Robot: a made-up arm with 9 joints.
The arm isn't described. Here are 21 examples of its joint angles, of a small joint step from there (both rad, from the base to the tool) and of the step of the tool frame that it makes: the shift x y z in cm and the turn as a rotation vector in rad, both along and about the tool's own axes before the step.
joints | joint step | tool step
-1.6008 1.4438 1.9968 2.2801 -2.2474 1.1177 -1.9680 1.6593 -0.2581 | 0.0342 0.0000 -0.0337 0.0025 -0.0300 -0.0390 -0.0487 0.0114 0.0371 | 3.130 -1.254 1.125 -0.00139 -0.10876 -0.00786
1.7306 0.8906 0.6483 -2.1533 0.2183 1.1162 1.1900 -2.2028 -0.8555 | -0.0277 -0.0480 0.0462 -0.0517 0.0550 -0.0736 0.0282 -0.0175 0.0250 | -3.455 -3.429 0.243 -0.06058 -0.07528 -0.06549
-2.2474 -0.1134 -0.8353 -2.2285 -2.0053 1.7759 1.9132 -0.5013 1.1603 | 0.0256 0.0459 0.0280 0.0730 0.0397 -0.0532 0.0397 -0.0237 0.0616 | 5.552 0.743 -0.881 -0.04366 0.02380 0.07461
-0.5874 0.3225 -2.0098 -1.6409 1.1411 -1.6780 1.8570 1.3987 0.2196 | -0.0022 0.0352 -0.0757 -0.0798 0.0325 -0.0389 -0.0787 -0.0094 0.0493 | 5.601 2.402 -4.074 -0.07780 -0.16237 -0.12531
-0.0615 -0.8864 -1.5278 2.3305 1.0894 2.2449 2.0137 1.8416 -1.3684 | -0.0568 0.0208 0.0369 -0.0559 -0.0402 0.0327 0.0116 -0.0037 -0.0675 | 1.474 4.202 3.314 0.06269 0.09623 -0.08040
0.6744 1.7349 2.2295 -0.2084 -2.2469 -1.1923 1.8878 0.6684 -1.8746 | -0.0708 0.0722 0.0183 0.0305 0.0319 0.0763 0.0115 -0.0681 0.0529 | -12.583 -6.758 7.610 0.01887 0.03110 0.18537
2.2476 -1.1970 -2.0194 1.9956 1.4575 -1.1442 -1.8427 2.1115 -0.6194 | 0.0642 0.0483 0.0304 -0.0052 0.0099 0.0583 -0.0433 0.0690 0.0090 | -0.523 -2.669 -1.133 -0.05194 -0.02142 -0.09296
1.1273 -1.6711 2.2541 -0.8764 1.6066 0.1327 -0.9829 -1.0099 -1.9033 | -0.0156 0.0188 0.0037 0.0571 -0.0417 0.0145 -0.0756 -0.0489 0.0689 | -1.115 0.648 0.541 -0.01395 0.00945 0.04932
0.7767 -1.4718 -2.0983 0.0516 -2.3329 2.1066 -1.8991 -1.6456 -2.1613 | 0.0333 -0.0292 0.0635 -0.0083 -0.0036 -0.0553 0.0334 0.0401 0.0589 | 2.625 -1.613 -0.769 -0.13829 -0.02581 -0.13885
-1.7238 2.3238 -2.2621 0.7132 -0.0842 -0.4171 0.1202 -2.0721 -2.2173 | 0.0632 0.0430 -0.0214 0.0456 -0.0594 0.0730 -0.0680 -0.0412 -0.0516 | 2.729 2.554 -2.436 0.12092 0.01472 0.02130
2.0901 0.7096 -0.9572 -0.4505 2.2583 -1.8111 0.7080 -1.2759 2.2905 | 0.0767 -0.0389 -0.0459 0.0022 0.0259 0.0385 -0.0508 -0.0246 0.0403 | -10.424 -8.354 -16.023 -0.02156 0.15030 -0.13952
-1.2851 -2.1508 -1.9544 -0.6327 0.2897 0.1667 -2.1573 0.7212 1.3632 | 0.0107 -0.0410 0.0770 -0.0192 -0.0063 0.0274 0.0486 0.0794 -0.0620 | 10.061 1.241 -3.106 0.08272 -0.03247 0.21710
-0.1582 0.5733 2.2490 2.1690 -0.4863 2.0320 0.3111 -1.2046 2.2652 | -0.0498 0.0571 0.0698 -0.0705 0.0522 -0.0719 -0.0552 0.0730 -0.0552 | 8.453 0.386 9.167 0.02114 -0.09888 0.11540
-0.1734 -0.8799 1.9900 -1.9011 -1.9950 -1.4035 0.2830 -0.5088 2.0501 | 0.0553 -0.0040 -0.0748 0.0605 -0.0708 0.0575 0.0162 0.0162 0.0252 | 6.865 -6.564 3.565 -0.04483 -0.02862 -0.02082
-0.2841 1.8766 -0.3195 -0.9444 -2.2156 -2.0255 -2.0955 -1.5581 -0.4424 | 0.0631 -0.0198 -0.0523 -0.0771 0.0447 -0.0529 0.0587 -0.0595 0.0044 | -5.794 3.242 -6.461 -0.11997 -0.08357 0.09753
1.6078 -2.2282 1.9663 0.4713 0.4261 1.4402 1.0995 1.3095 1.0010 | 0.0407 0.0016 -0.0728 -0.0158 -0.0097 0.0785 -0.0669 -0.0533 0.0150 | -2.170 1.680 0.255 0.09873 -0.05338 -0.13819
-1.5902 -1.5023 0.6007 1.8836 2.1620 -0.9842 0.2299 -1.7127 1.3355 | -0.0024 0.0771 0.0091 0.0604 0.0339 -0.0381 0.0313 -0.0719 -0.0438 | -4.715 0.938 -6.084 0.01322 0.06394 -0.06862
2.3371 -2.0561 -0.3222 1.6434 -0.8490 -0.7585 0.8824 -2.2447 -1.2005 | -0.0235 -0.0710 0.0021 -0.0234 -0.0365 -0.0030 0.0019 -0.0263 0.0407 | -0.967 0.533 -2.530 0.03038 0.00512 0.03554
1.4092 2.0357 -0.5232 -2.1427 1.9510 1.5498 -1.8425 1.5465 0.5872 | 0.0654 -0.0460 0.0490 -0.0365 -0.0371 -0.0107 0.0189 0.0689 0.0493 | 8.822 -2.404 2.559 -0.05384 -0.03060 -0.05234
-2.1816 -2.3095 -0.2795 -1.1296 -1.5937 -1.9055 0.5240 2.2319 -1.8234 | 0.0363 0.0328 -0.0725 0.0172 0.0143 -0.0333 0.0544 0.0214 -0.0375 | -3.135 1.346 2.363 0.05355 -0.02348 -0.02867
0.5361 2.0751 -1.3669 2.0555 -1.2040 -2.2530 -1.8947 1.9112 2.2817 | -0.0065 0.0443 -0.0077 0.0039 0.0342 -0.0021 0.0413 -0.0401 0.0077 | -1.145 -0.222 1.217 0.03560 0.01618 -0.04438
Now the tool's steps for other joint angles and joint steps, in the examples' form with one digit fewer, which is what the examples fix.
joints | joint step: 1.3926 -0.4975 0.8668 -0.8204 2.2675 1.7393 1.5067 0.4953 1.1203 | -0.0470 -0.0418 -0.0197 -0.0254 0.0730 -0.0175 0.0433 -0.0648 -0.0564
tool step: 1.13 -1.92 1.49 0.0367 0.0153 0.0171
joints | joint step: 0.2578 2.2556 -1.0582 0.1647 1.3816 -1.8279 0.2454 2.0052 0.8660 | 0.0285 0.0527 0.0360 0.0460 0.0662 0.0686 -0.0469 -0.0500 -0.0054
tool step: -1.11 3.85 3.31 0.0812 -0.0130 -0.1737
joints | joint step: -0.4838 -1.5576 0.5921 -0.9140 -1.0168 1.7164 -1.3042 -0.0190 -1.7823 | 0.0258 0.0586 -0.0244 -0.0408 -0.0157 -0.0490 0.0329 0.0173 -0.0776
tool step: 3.80 -1.35 0.10 0.1576 0.0199 -0.0576
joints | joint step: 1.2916 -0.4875 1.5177 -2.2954 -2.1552 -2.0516 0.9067 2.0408 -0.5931 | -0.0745 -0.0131 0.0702 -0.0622 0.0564 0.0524 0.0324 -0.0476 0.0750
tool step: 4.06 -8.45 6.23 0.0644 0.0145 0.0579
